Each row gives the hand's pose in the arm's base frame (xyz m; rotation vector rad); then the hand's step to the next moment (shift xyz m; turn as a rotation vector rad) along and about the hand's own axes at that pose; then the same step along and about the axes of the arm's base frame.
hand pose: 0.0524 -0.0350 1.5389 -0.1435 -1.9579 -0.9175
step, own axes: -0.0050 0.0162 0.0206 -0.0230 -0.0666 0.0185
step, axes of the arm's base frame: -0.0045 0.0263 -0.0010 -0.0298 -0.0295 -0.0595
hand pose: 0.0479 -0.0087 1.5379 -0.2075 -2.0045 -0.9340
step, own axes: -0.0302 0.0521 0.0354 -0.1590 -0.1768 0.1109
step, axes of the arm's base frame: 0.0192 0.0668 -0.0071 -0.0617 -0.0166 -0.2545
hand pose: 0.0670 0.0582 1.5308 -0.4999 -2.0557 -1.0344
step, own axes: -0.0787 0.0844 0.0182 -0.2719 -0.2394 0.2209
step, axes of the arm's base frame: 0.0941 0.0644 -0.0255 -0.0804 0.0341 -0.4152
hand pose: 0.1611 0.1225 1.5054 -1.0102 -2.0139 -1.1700
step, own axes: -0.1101 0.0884 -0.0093 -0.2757 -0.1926 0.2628
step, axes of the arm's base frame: 0.1340 -0.0143 -0.0433 -0.0440 0.0855 -0.4158
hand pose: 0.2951 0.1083 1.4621 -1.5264 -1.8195 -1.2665
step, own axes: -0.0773 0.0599 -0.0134 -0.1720 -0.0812 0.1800
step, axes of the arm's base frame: 0.0754 -0.0538 -0.0341 0.0123 0.0657 -0.2532
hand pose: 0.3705 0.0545 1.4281 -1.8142 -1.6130 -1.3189
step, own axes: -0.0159 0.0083 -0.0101 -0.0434 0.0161 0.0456
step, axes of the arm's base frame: 0.0052 -0.0191 -0.0057 0.0367 0.0068 -0.0532
